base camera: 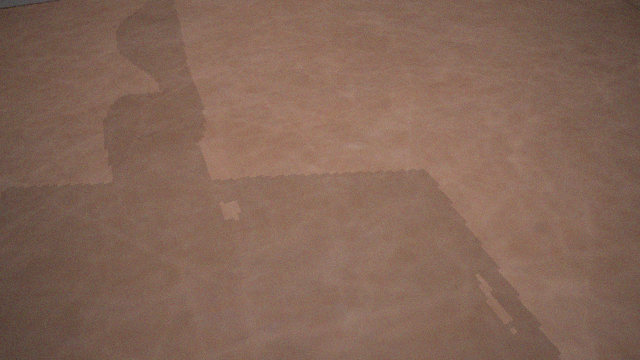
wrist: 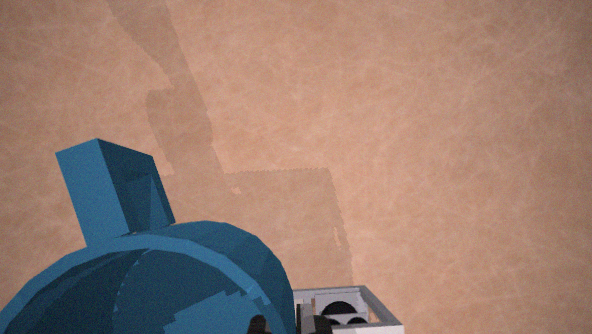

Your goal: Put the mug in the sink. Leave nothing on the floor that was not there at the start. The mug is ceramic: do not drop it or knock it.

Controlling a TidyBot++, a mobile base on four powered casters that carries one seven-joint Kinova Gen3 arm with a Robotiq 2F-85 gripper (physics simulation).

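Frame: origin at the arm's base, x back, y up, z left, level; metres.
Seen in the pictures: gripper, fingertip midpoint: (wrist: 289, 326).
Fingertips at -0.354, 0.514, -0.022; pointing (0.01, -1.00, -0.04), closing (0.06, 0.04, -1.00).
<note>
A point is followed by its place in that frame, as x, y, z.
The blue mug (wrist: 232, 250) {-0.395, 0.557, -0.004} is large at the lower left of the wrist view, its open rim facing the camera and its blocky handle pointing up and left. My gripper (wrist: 290, 324) {-0.354, 0.514, -0.022} shows at the bottom edge of the wrist view, its dark fingertips on either side of the mug's wall. It is shut on the mug and holds it above the floor. The lower part of the mug is cut off by the view's edge. The sink does not show in either view.
The brown floor (base camera: 375, 100) {-0.678, -0.396, -0.145} (wrist: 425, 125) {-0.597, -0.396, -0.490} spreads ahead, with the shadow of the base and arm on it. Part of my base, a grey and white frame (wrist: 385, 305), shows at the bottom of the wrist view. A grey strip (base camera: 15, 2) {-1.360, -0.386, 0.911} shows at the base view's top left corner.
</note>
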